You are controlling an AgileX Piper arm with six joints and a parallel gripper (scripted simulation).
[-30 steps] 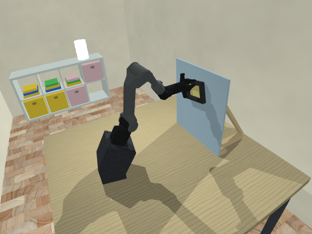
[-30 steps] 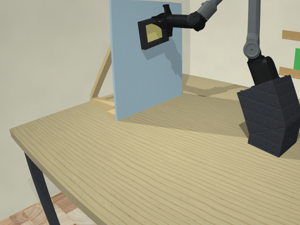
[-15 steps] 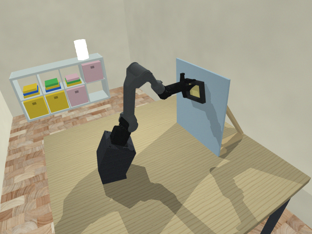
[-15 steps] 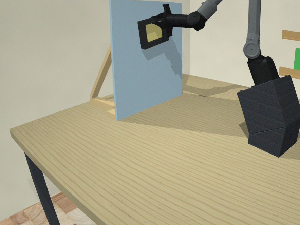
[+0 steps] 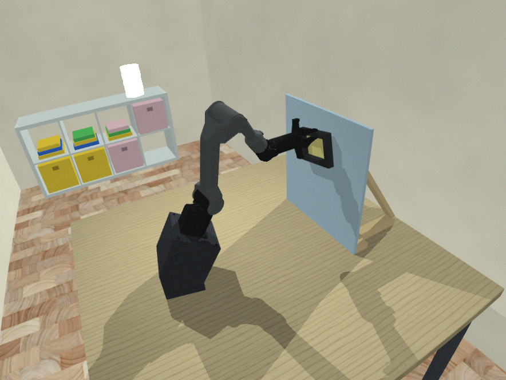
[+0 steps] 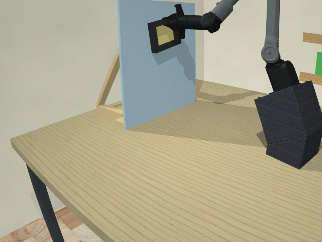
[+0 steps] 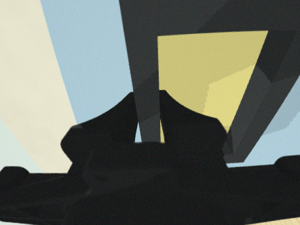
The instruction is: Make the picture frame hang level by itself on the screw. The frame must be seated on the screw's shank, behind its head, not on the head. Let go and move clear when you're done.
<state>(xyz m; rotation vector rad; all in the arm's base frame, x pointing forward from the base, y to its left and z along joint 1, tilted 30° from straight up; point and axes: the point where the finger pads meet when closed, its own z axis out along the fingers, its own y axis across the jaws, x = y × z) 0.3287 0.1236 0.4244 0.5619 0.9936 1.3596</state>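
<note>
The black picture frame lies 5 cm below my hand and 1 cm ahead of it. The rest, counted from my hand: blue wall board: 16 cm below, 3 cm ahead.
</note>
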